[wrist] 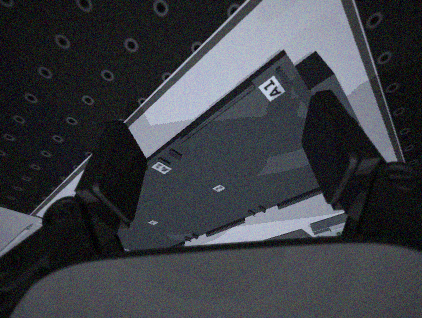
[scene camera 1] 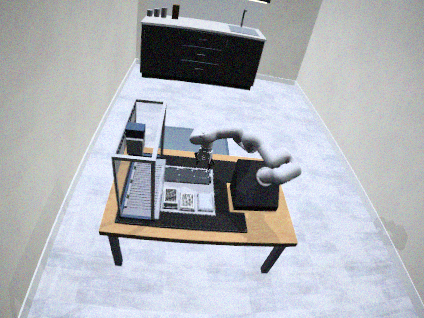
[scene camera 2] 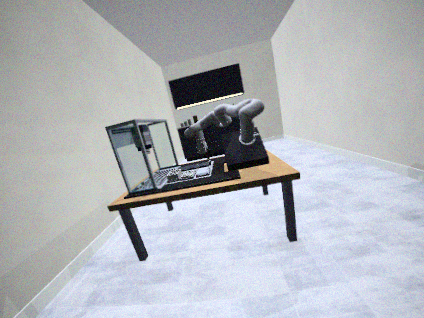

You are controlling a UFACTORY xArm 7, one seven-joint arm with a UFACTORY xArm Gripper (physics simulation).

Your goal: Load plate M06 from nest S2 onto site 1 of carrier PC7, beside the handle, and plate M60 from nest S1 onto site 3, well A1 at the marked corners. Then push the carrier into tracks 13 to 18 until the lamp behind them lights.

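Places are measured from the arm's base along level axes (x ahead, y left, z up), in centimetres.
Pixels of known places: gripper, fingertip midpoint: (wrist: 217, 130) (scene camera 1: 203, 166) (scene camera 2: 204, 158); arm's base at its link origin: (scene camera 1: 265, 176) (scene camera 2: 247, 139).
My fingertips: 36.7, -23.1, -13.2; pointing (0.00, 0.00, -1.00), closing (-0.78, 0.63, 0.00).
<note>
For each thing: its top centre in the pictures, then the offset to it from my fingertips, as dx, dy, dz. "spot": a spot on its surface instead.
- Carrier PC7 at its top centre: (wrist: 184, 223) (scene camera 1: 187, 173) (scene camera 2: 192, 164) +11.5, +6.4, -1.1
- white tray at its top centre: (wrist: 252, 225) (scene camera 1: 188, 188) (scene camera 2: 192, 171) +11.7, +17.7, -4.1
- A1 label at a spot on its surface: (wrist: 271, 88) spot: -2.5, +2.0, -3.0
- site label 2 at a spot on its surface: (wrist: 218, 188) spot: +6.9, +6.8, -3.0
- blue-grey unit at a spot on its surface: (scene camera 1: 135, 140) spot: +46.0, +18.5, +35.6
Carrier PC7 (scene camera 1: 187, 175) (wrist: 225, 145) is a long dark tray lying in a white tray (scene camera 1: 196, 189) (wrist: 185, 112). In the wrist view, its dark handle block (wrist: 314, 70) is at the upper right, near an A1 label (wrist: 271, 88); site label 2 (wrist: 218, 188) shows further down. No plate shows on its visible part. My gripper (scene camera 1: 204, 166) (wrist: 217, 130) is open and empty above the carrier. Several plate-like items stand in front of the carrier: a dark-gridded one (scene camera 1: 170, 196), a pale-gridded one (scene camera 1: 187, 201) and a plain pale one (scene camera 1: 205, 201). Their labels are unreadable in the scene views.
The ribbed track bed (scene camera 1: 142, 190) stands left of the trays, inside an open frame (scene camera 1: 135, 158) (scene camera 2: 118, 161) with a blue-grey unit (scene camera 1: 135, 140) hanging in it. A black block (scene camera 1: 252, 195) carries the arm at the right. A lit lamp cannot be made out.
</note>
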